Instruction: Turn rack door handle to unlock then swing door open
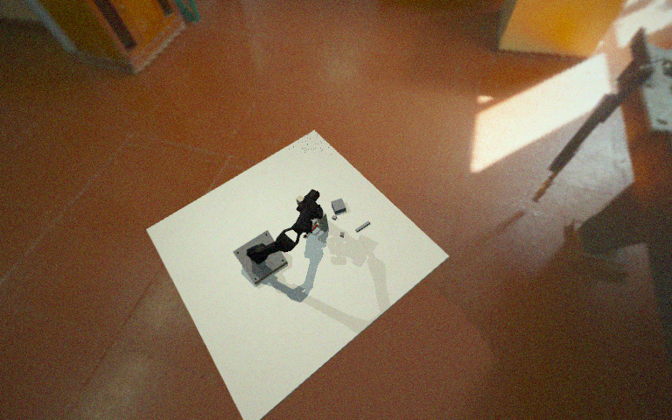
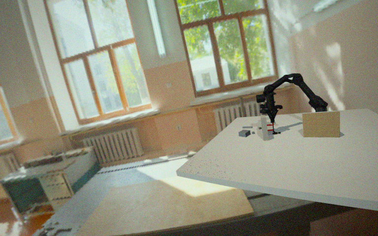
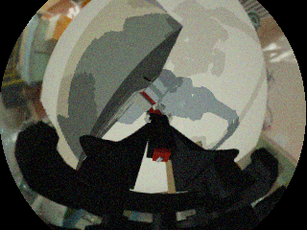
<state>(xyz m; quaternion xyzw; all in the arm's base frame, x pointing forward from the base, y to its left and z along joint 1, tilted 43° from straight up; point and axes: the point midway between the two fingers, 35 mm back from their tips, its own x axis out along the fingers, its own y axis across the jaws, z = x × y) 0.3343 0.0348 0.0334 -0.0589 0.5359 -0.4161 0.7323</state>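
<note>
My gripper tip is 20 mm above the red handle. Round my gripper tip: thin grey bar 280 mm ahead, 130 mm to the right, 110 mm below.
</note>
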